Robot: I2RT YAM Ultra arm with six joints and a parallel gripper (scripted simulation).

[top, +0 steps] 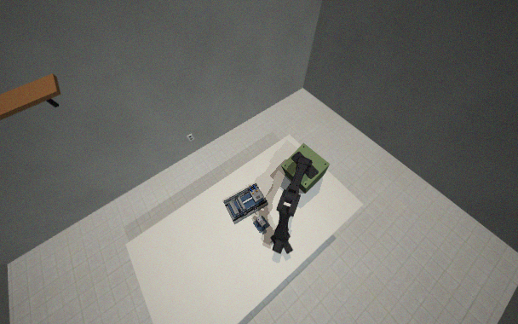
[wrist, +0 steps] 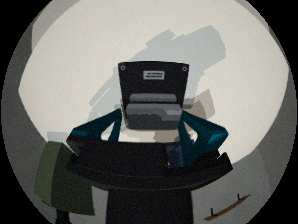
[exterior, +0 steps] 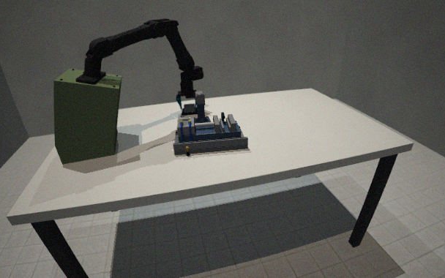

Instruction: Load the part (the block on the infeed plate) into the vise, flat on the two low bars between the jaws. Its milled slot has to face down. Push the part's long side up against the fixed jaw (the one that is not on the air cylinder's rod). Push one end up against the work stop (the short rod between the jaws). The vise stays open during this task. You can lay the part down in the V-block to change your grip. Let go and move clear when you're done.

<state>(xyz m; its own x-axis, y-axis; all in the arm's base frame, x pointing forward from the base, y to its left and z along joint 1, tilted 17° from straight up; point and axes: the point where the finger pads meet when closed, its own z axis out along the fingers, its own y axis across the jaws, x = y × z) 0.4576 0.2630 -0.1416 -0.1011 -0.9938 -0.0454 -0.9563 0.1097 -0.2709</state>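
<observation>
Right now my hand is 1 cm short of the grey block part and 1 cm to the right of it. From my hand the other things lie so: cylinder rod: 4 cm ahead, 35 cm to the right, 5 cm above; then black infeed plate: 1 cm ahead, 2 cm to the left, 3 cm below; then air cylinder: 3 cm behind, 34 cm to the right, 5 cm above.
</observation>
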